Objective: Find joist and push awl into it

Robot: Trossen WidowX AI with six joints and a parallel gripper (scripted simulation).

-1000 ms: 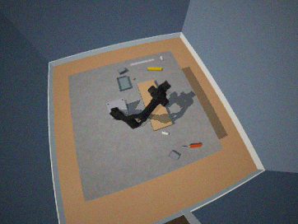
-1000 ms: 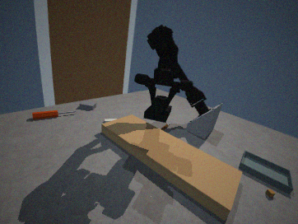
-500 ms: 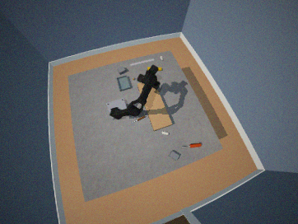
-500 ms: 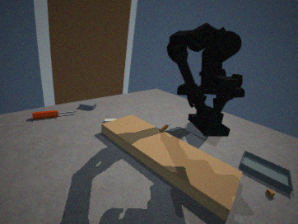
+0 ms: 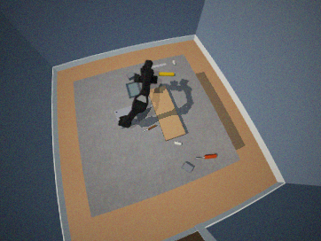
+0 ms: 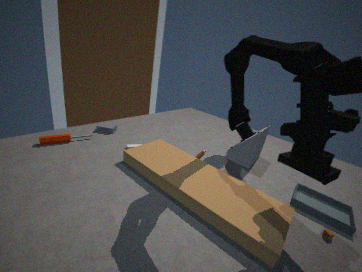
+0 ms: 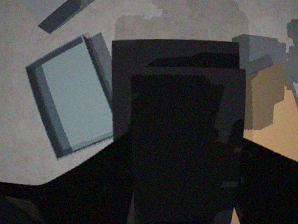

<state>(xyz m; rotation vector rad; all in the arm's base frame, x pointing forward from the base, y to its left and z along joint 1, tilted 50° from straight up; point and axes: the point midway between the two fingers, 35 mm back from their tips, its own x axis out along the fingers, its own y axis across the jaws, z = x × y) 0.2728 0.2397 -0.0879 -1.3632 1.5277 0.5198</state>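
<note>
Right now my gripper tip is 17 cm above the tray, 12 cm past it and 9 cm to the right of it. From my gripper tip the other things lie so: yellow bar (26 cm ahead, 17 cm below, 16 cm to the left); black stud finder (2 cm to the right, 2 cm above, 1 cm behind); small orange cube (17 cm below, 11 cm to the left, 1 cm behind).
</note>
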